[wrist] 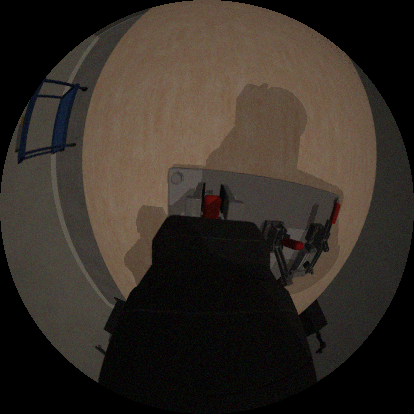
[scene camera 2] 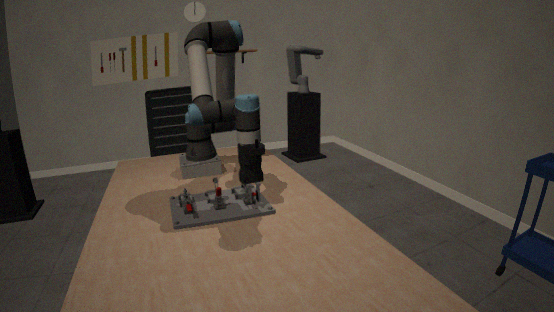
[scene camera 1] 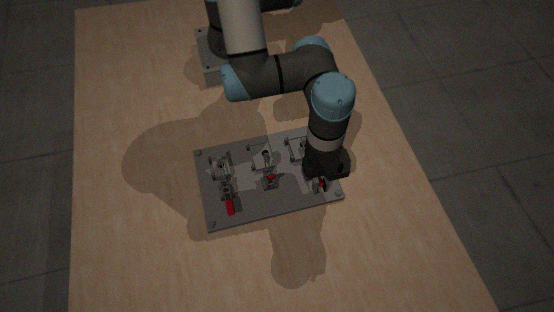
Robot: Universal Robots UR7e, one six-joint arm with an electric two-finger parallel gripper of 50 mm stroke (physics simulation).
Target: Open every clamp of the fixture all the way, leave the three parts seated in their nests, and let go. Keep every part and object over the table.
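Seen in the pictures: gripper, fingertip midpoint: (wrist: 211, 191) (scene camera 2: 254, 201) (scene camera 1: 319, 189); arm's base, link origin: (scene camera 2: 201, 156).
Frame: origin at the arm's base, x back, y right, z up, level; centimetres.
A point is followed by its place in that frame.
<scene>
The grey fixture plate (scene camera 1: 280, 207) @(x -54.2, y 4.0, z -5.3 cm) (scene camera 2: 232, 215) @(x -54.7, y 2.2, z -5.3 cm) (wrist: 255, 190) @(x -53.7, y 0.4, z -5.3 cm) carries three red-handled clamps. My gripper (scene camera 1: 320, 185) @(x -54.1, y -6.1, z -2.0 cm) (scene camera 2: 255, 196) @(x -54.1, y -6.1, z -2.0 cm) (wrist: 211, 191) @(x -54.1, y -6.1, z -2.0 cm) points down at the right clamp in scene camera 1, shut on its red handle (scene camera 1: 321, 182) @(x -53.8, y -6.4, z 0.9 cm) (wrist: 212, 206) @(x -53.3, y -6.0, z 0.8 cm). The gripper body hides most of this clamp. The middle clamp's red handle (scene camera 1: 270, 176) @(x -49.3, y 4.9, z 3.0 cm) (scene camera 2: 218, 191) @(x -49.3, y 4.8, z 1.7 cm) (wrist: 294, 245) @(x -49.4, y 3.8, z 2.8 cm) stands up, its arm tip (scene camera 2: 215, 180) @(x -45.3, y 4.5, z 4.2 cm) raised. The left clamp's red handle (scene camera 1: 229, 207) @(x -52.1, y 16.0, z -0.7 cm) (scene camera 2: 189, 208) @(x -52.9, y 15.9, z -0.9 cm) (wrist: 335, 213) @(x -51.9, y 15.7, z -0.8 cm) lies low, pointing outward; its arm reaches over its nest. Pale shapes show at the nests; exact part seating is too dark to tell.
The wooden table (scene camera 1: 150, 270) @(x -58.2, y 36.7, z -6.8 cm) (scene camera 2: 200, 280) @(x -82.3, y 20.2, z -6.8 cm) (wrist: 165, 100) @(x -68.3, y -13.6, z -6.8 cm) surrounds the plate. The arm's base block (scene camera 1: 215, 77) @(x -9.4, y 8.5, z -3.2 cm) (scene camera 2: 200, 167) @(x -9.9, y 2.8, z -2.3 cm) stands behind the fixture. A blue cart (scene camera 2: 530, 250) (wrist: 62, 122) is on the floor beyond the table. The middle clamp stands close beside my gripper.
</scene>
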